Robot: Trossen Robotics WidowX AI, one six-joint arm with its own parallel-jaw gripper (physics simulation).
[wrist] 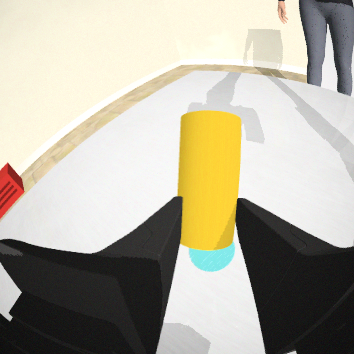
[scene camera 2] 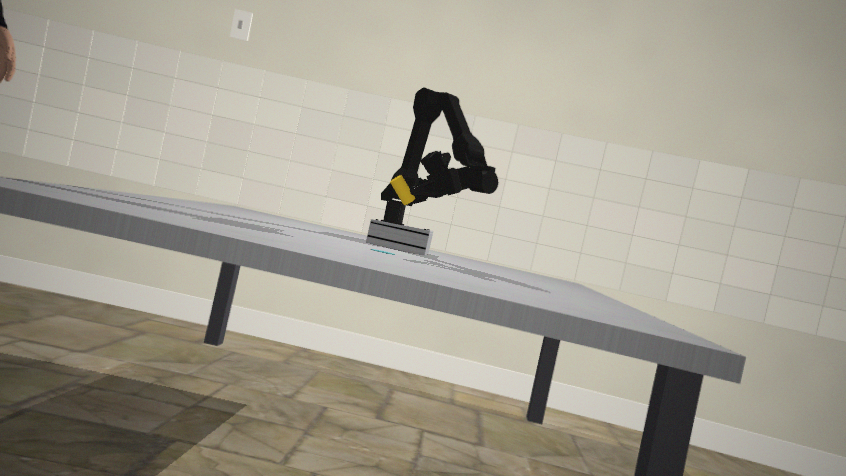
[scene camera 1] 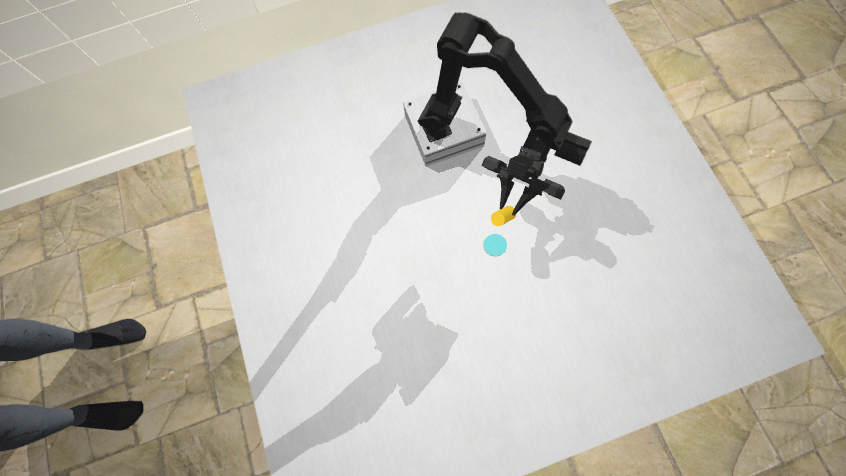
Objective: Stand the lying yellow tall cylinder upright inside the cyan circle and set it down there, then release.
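Where they show: gripper, fingertip midpoint: [wrist: 208,204] [scene camera 2: 406,193] [scene camera 1: 506,212]; arm's base, origin of the base link: [scene camera 2: 392,223] [scene camera 1: 436,128].
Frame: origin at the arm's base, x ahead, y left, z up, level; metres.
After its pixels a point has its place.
The yellow tall cylinder [scene camera 1: 502,216] {y 0.026, x 0.326, z 0.119 m} [scene camera 2: 402,190] {y 0.039, x 0.333, z 0.085 m} [wrist: 209,175] {y 0.046, x 0.310, z 0.100 m} is held well above the table, tilted from upright in the scene camera 2 view. My gripper [scene camera 1: 507,211] {y 0.049, x 0.310, z 0.081 m} [scene camera 2: 407,192] {y 0.049, x 0.310, z 0.081 m} [wrist: 208,204] {y 0.049, x 0.310, z 0.081 m} is shut on it, with one finger on each side near its lower part in the wrist view. The cyan circle [scene camera 1: 495,245] {y 0.026, x 0.338, z -0.069 m} [scene camera 2: 382,251] {y 0.025, x 0.345, z -0.068 m} [wrist: 212,260] {y 0.039, x 0.326, z -0.069 m} lies flat on the table. In the wrist view the circle shows partly behind the cylinder's lower end.
The arm's base [scene camera 1: 449,150] {y 0.012, x 0.062, z -0.023 m} [scene camera 2: 398,235] {y 0.030, x 0.063, z -0.030 m} stands on the white table [scene camera 1: 591,367] {y 0.112, x 0.696, z -0.070 m} [scene camera 2: 331,266] {y 0.006, x 0.850, z -0.079 m}. A red object [wrist: 9,192] shows at the left edge of the wrist view. A person [wrist: 327,45] stands beyond the table. Shadows cross the table top.
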